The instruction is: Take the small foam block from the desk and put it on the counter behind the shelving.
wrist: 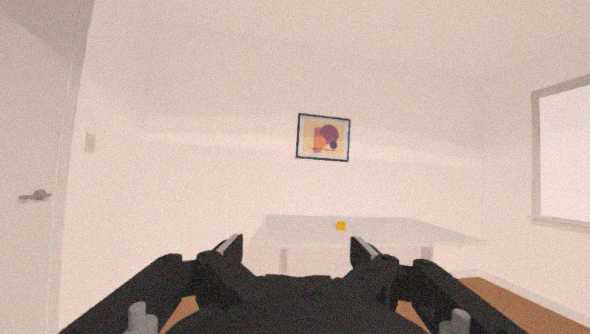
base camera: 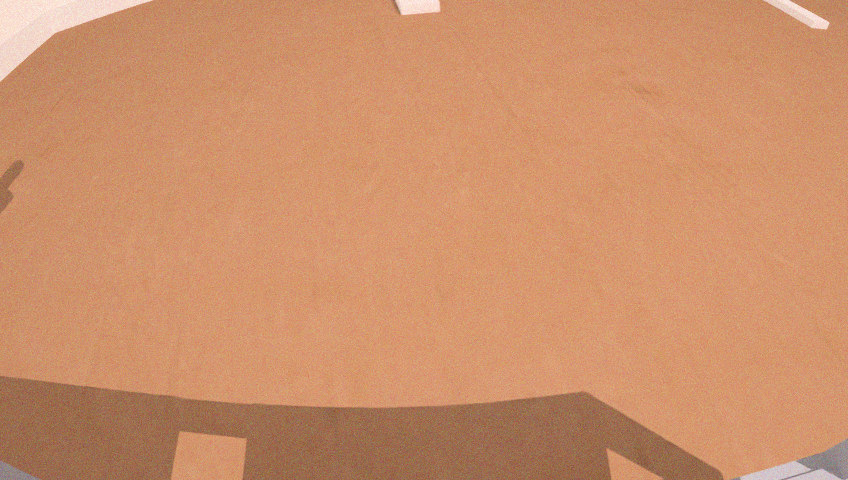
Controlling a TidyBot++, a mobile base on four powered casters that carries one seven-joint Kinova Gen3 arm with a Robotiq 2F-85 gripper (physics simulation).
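Places are measured from the arm's base along level axes (x ahead, y left, z up), in centimetres.
Pixels of known places: gripper, fingertip midpoint: (wrist: 296, 247).
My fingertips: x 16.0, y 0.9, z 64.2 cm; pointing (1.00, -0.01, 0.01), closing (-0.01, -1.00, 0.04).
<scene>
Behind a point stands the place of what it marks.
A small orange-yellow foam block (wrist: 341, 226) @[x 137.3, y -36.2, z 35.2 cm] sits on the pale desk (wrist: 300, 231) @[x 129.4, y -6.2, z 32.3 cm] against the far wall in the wrist view. My gripper (wrist: 296, 247) @[x 16.0, y 0.9, z 64.2 cm] is open, with its two black fingers wide apart and no object between them. The block appears far beyond the fingertips, a little above and to the right of the middle of the gap. The block does not show in the base camera view. The counter and the shelving do not show clearly in either view.
A white leg foot (base camera: 419, 5) @[x 107.5, y -0.4, z -37.6 cm] stands at the top middle of the base view, and a white bar (base camera: 803, 14) at top right. A framed picture (wrist: 323, 137) @[x 185.5, y -27.0, z 109.8 cm] hangs above the desk. A door (wrist: 30, 150) @[x 81.4, y 123.8, z 73.8 cm] is at left, a window (wrist: 565, 155) @[x 151.1, y -244.3, z 102.5 cm] at right.
</scene>
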